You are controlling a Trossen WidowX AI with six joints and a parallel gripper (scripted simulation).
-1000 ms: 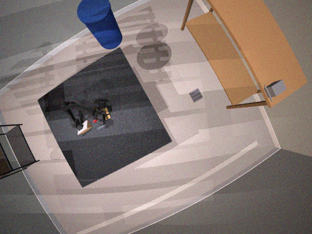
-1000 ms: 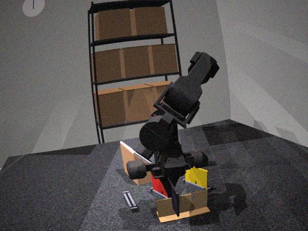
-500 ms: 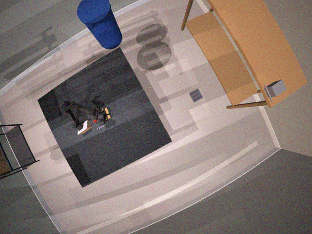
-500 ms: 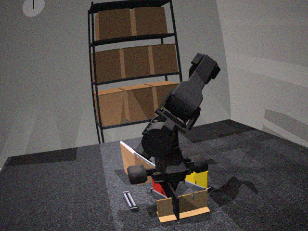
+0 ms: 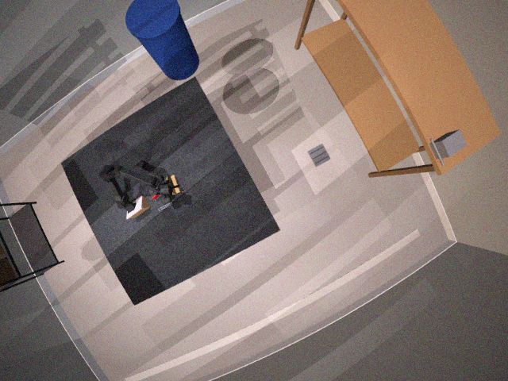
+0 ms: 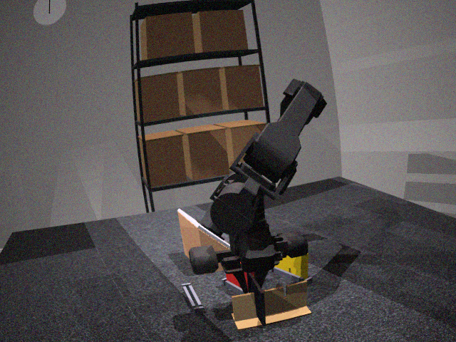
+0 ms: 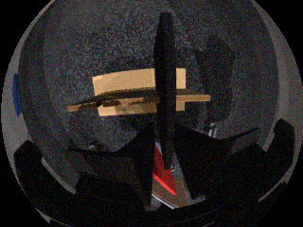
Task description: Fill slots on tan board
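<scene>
My gripper tip is now 3 cm short of the dark board. From my gripper tip the other things lie so: red board 8 cm behind, 1 cm below; yellow board 9 cm behind, 11 cm to the left, 1 cm below; tan board 4 cm ahead, 2 cm to the left, 1 cm below.
</scene>
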